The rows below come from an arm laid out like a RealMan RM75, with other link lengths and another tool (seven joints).
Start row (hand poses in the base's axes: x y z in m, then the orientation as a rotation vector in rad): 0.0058, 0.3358, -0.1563, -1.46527, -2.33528, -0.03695
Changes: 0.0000, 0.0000, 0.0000, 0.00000, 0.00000, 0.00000; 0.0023, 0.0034, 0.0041, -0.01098, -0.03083, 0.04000; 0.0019, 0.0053, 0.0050, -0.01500, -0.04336, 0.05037; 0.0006, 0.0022, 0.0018, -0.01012, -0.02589, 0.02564; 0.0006, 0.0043, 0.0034, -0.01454, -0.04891, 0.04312; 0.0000, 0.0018, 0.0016, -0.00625, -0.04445, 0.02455; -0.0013, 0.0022, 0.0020, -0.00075, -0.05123, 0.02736; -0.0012, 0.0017, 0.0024, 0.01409, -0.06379, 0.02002; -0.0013, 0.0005, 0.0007, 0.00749, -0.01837, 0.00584
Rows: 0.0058, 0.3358, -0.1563, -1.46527, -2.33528, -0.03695; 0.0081, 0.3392, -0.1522, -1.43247, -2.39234, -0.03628; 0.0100, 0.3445, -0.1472, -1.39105, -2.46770, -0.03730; 0.0106, 0.3467, -0.1454, -1.37121, -2.50983, -0.03745; 0.0112, 0.3510, -0.1420, -1.33687, -2.58392, -0.04460; 0.0112, 0.3528, -0.1404, -1.32068, -2.63891, -0.06282; 0.0099, 0.3550, -0.1384, -1.29985, -2.69906, -0.09302; 0.0087, 0.3567, -0.1360, -1.28710, -2.75858, -0.15359; 0.0074, 0.3572, -0.1353, -1.28218, -2.77407, -0.17602
